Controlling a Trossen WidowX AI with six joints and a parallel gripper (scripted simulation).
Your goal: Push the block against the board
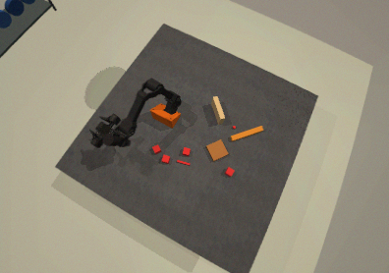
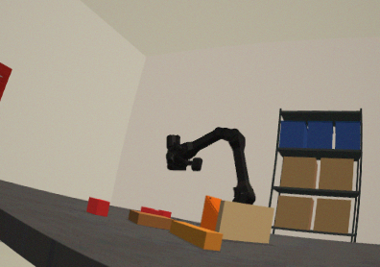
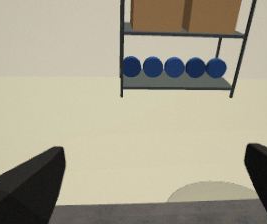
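The square block is 620 mm ahead of my gripper tip, 290 mm to the left of it and 260 mm below it. Also, from my gripper tip: thin red strip: 480 mm ahead, 260 mm below, 110 mm to the left; orange board: 720 mm ahead, 490 mm to the left, 250 mm below.
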